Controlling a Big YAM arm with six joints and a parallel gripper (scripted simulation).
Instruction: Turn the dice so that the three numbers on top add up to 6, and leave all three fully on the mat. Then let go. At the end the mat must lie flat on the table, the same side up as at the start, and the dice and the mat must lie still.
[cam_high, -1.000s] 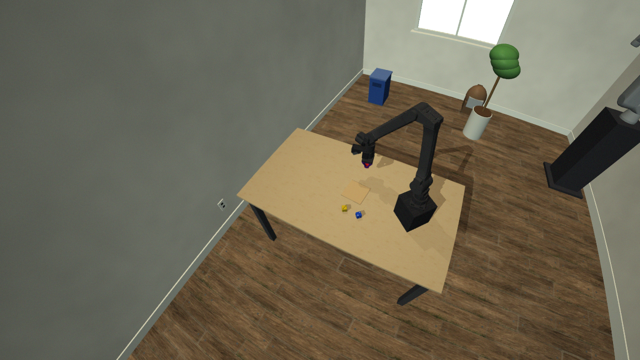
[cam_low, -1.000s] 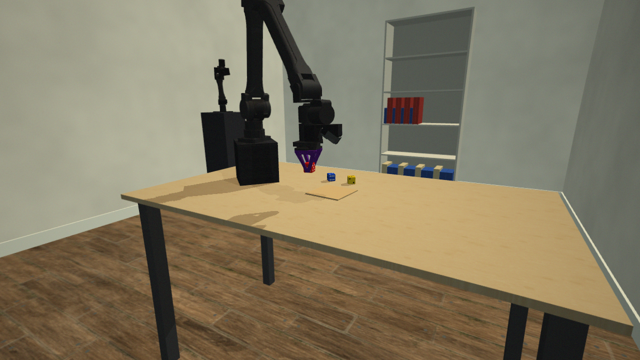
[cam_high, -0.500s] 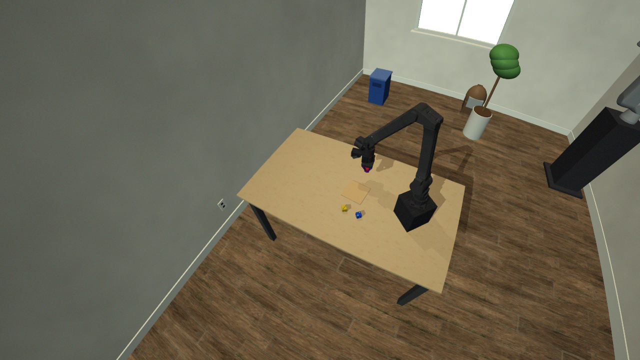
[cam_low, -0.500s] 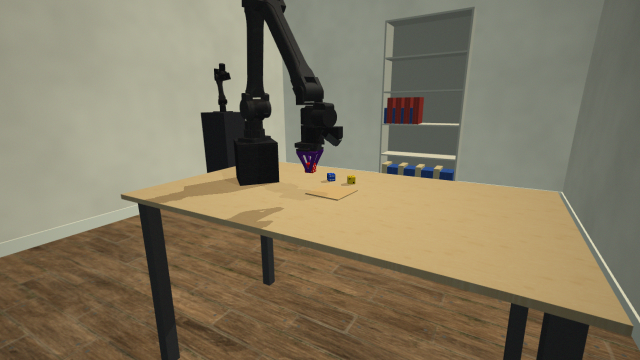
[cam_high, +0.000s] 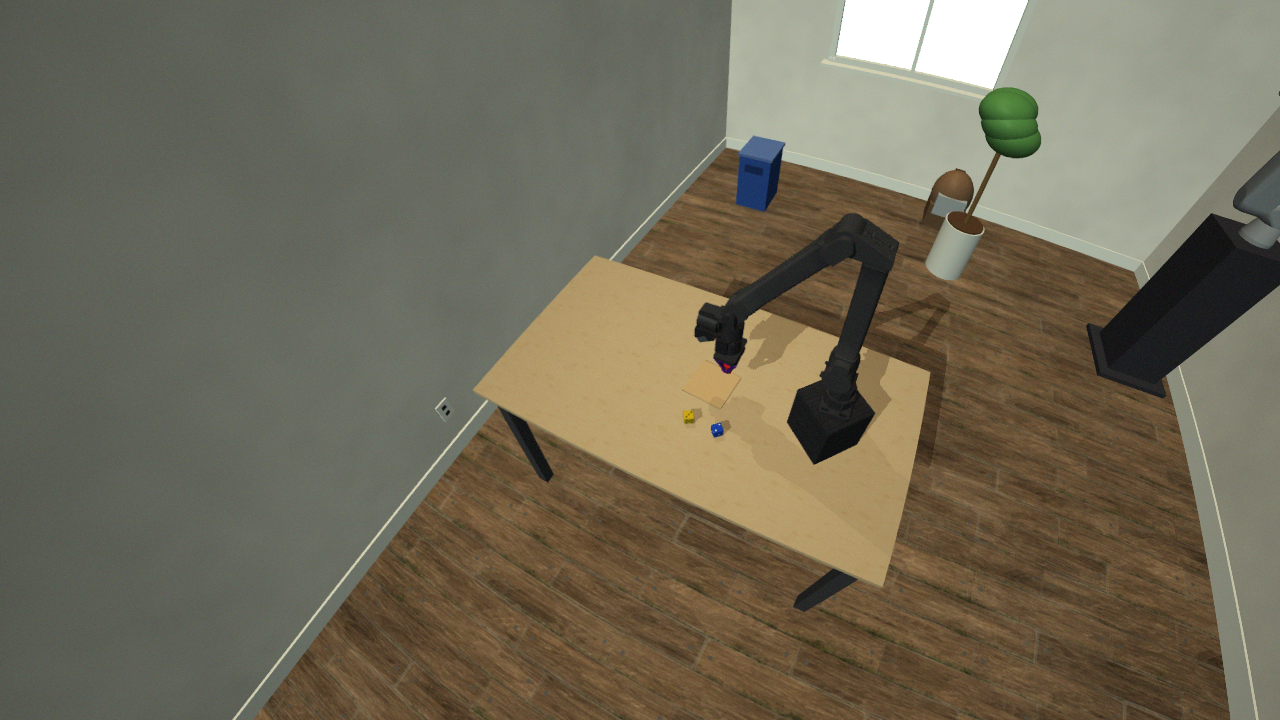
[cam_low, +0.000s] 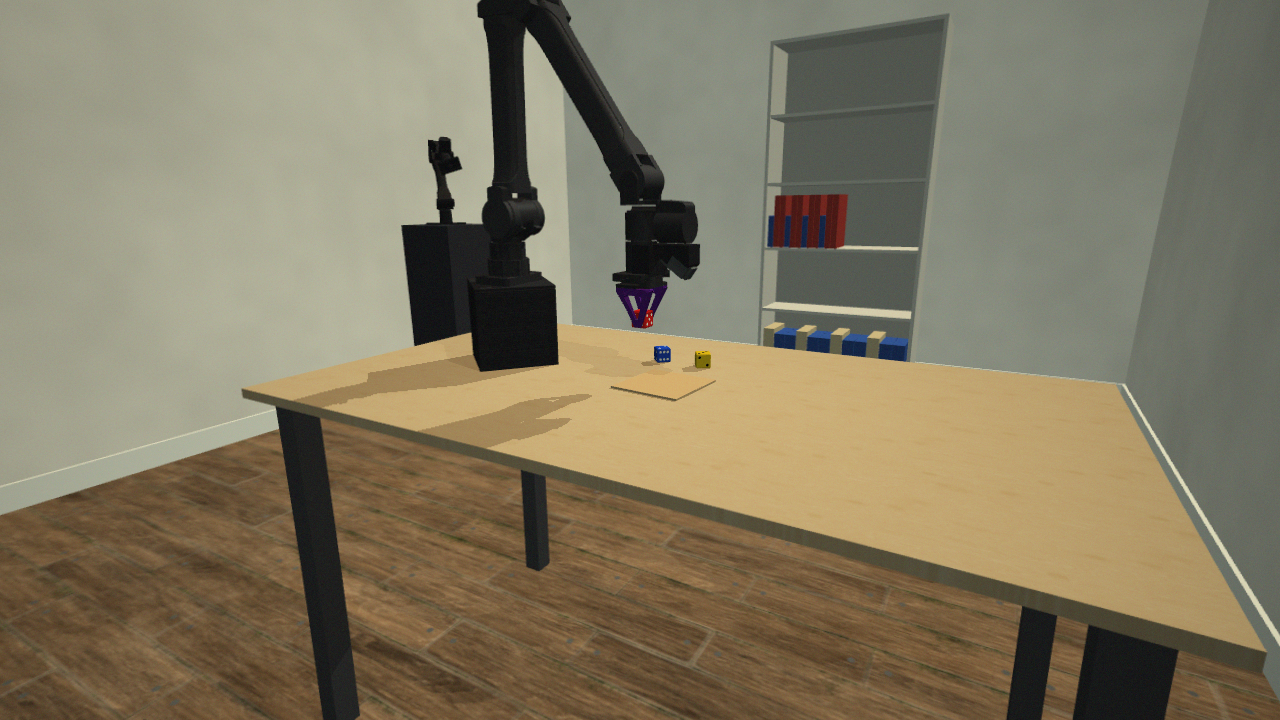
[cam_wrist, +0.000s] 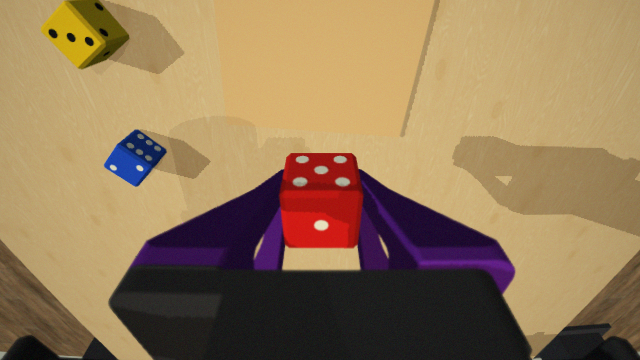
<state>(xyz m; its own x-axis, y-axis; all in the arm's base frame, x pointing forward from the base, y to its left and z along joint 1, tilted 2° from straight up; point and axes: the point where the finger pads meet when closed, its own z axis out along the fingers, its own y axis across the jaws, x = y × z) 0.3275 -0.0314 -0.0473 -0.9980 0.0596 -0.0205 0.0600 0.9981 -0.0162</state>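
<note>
Now: the tan mat 5 cm ahead of my hand and 11 cm below it. From my hand the other things lie so: blue die (3 cm behind, 16 cm to the left, 10 cm below); red die (1 cm above); yellow die (6 cm ahead, 15 cm to the left, 10 cm below).
</note>
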